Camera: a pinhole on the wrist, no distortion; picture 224 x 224 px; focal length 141.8 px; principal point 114.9 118.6 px. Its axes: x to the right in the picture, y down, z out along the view. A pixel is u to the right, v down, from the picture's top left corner.
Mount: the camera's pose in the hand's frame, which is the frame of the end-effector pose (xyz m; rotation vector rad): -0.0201 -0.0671 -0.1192 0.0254 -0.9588 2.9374
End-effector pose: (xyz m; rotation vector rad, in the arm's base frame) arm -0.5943 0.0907 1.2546 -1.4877 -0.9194 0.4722
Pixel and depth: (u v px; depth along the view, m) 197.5 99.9 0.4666
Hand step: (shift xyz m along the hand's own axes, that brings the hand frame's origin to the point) -0.2883 -0.2808 0.3024
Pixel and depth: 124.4 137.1 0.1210
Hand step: -0.0291 -0.1509 -0.0305
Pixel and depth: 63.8 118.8 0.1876
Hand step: 0.0473 -0.1810 0.0300
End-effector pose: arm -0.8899 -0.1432 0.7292 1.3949 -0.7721 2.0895
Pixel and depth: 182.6 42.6 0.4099
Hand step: -0.2038 -0.1232 0.3474
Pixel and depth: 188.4 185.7 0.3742
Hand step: -0.2235 -0.4221 0.0848
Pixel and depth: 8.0 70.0 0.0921
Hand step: 0.0509 -0.0990 -0.0284
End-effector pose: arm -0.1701 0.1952 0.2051 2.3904 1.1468 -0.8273
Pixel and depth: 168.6 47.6 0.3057
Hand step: -0.1275 -0.1190 0.2215
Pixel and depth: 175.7 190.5 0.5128
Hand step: -0.2539 -0.5696 0.1486
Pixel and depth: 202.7 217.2 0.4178
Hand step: -0.2943 -0.5365 0.0552
